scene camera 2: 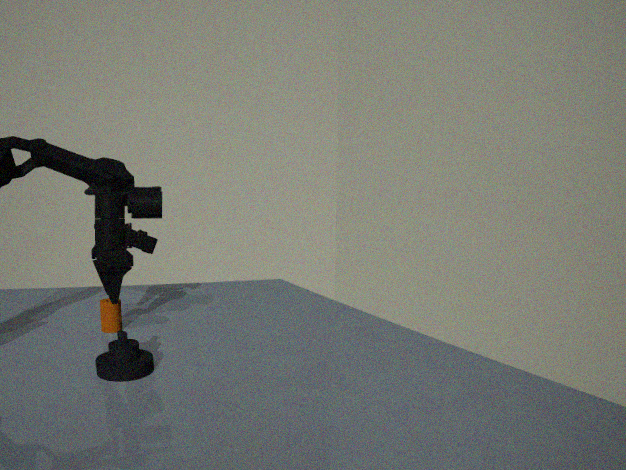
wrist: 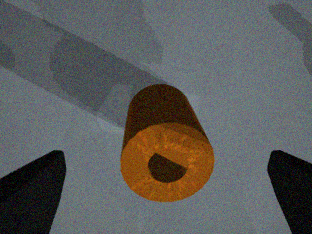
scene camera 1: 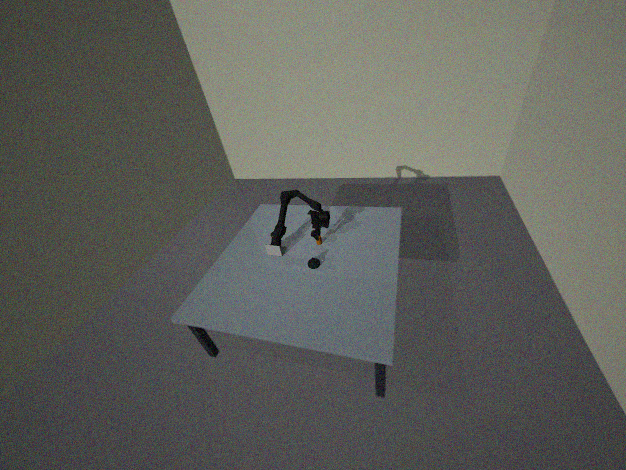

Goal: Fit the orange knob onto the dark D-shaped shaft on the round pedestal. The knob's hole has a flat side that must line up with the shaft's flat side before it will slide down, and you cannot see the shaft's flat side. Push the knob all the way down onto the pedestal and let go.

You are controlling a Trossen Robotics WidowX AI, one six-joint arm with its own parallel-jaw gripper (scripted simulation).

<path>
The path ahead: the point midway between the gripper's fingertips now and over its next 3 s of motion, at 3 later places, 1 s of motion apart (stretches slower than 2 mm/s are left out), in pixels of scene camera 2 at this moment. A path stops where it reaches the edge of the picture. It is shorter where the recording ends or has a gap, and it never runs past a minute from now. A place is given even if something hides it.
The gripper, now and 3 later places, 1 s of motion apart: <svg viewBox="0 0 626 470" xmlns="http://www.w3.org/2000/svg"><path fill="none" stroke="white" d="M112 299L113 322L112 307L111 259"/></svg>
</path>
